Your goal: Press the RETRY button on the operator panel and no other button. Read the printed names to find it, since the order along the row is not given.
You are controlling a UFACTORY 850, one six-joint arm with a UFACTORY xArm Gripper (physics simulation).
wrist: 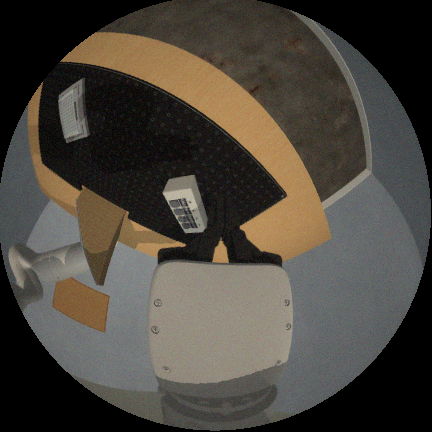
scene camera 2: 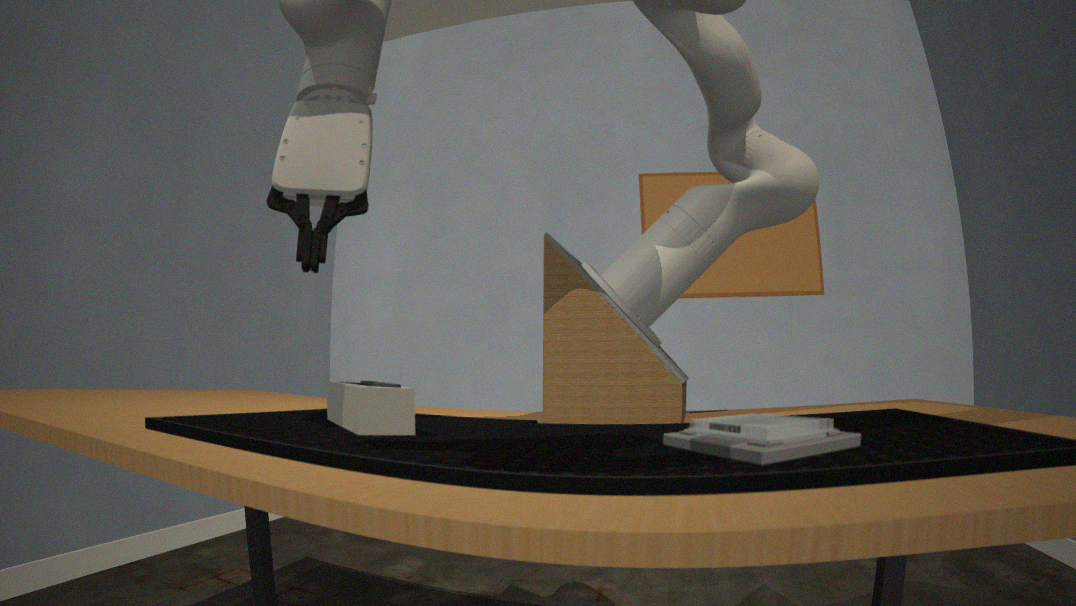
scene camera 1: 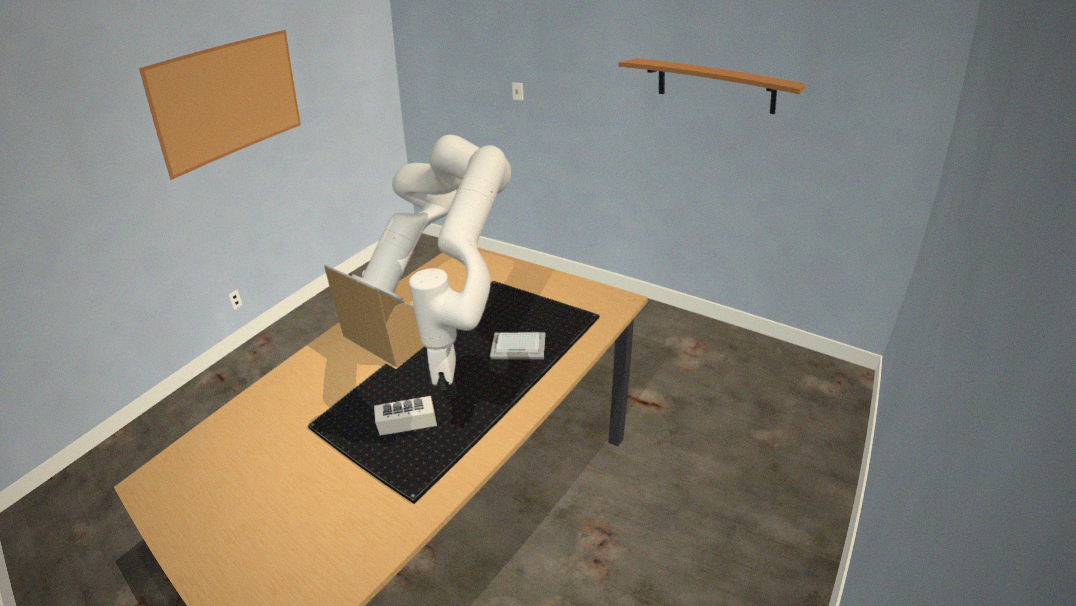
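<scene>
The operator panel is a light box on the black mat. A row of several dark buttons runs along its top, with small dark name labels beside them. The printed names are too small to read, so I cannot tell which button is RETRY. My gripper is shut and empty, its dark fingers together and pointing down. It hangs well above the panel in the scene camera 2 view and touches nothing. In the wrist view its fingertips show to the right of the panel.
A white plate-like tray lies on the black mat, away from the panel. The wooden wedge mount of the arm stands on the table beside the mat.
</scene>
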